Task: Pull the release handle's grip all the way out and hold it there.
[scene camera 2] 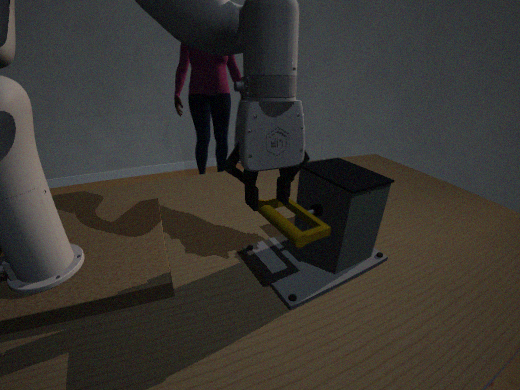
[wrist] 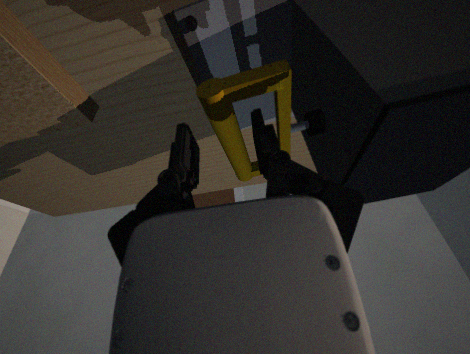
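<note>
The release handle's yellow frame-shaped grip (scene camera 2: 282, 223) (wrist: 231, 137) stands out from the side of a dark box (scene camera 2: 364, 225) (wrist: 410, 145) on a thin metal rod (wrist: 299, 127). A short length of rod shows between grip and box. My gripper (scene camera 2: 268, 201) (wrist: 222, 130) is partly open, pointing down at the grip's far end. In the wrist view one finger is on the outer side of the grip's outer bar and the other appears over the frame's opening. Nothing is held between them. Whether a finger touches the bar cannot be told.
The box stands on a grey base plate (scene camera 2: 312, 290) (wrist: 216, 52) with dark bolts, on the wooden table (scene camera 2: 425, 300). A raised wooden platform (scene camera 2: 120, 265) (wrist: 30, 75) carries the arm's base (scene camera 2: 45, 280) at the left. A person in a pink top (scene camera 2: 210, 72) stands behind the table.
</note>
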